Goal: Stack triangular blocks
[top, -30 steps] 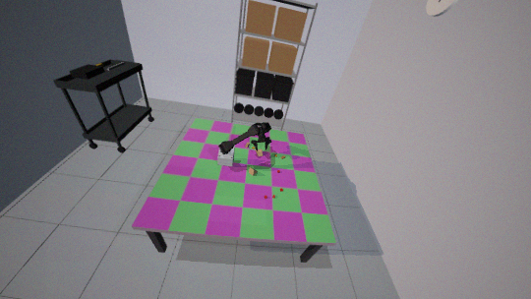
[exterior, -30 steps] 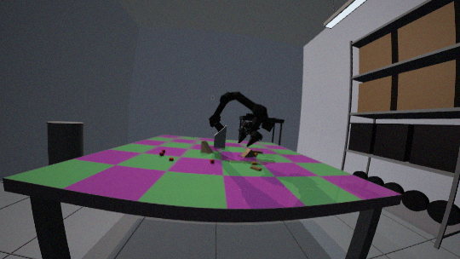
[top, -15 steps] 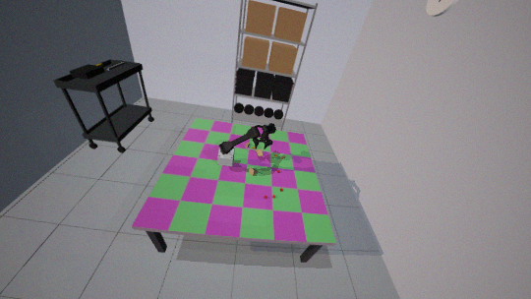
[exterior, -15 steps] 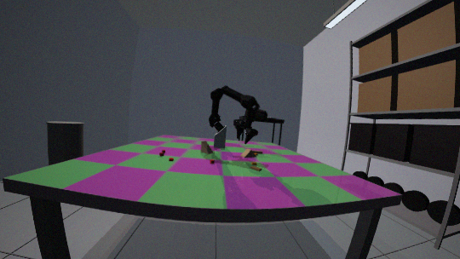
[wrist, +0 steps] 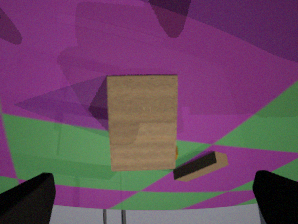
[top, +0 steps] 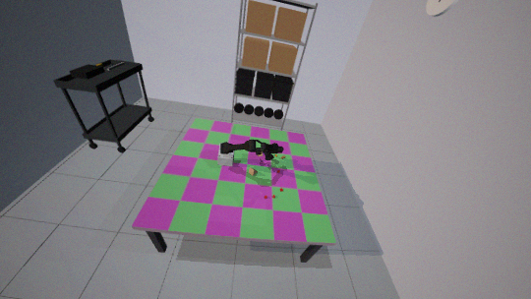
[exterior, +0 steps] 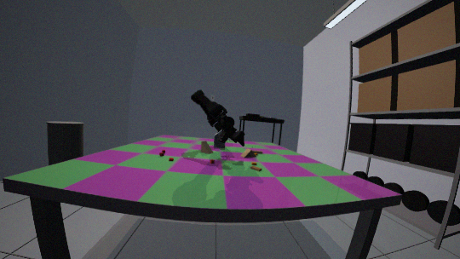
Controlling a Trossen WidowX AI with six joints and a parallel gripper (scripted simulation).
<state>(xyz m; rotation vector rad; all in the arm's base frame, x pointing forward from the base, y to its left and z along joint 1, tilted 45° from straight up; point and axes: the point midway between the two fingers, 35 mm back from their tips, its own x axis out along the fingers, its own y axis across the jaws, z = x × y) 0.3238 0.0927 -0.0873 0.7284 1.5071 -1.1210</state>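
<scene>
The triangular block lies 3 cm behind my gripper tip, 6 cm to the left of it and 5 cm below it.
</scene>
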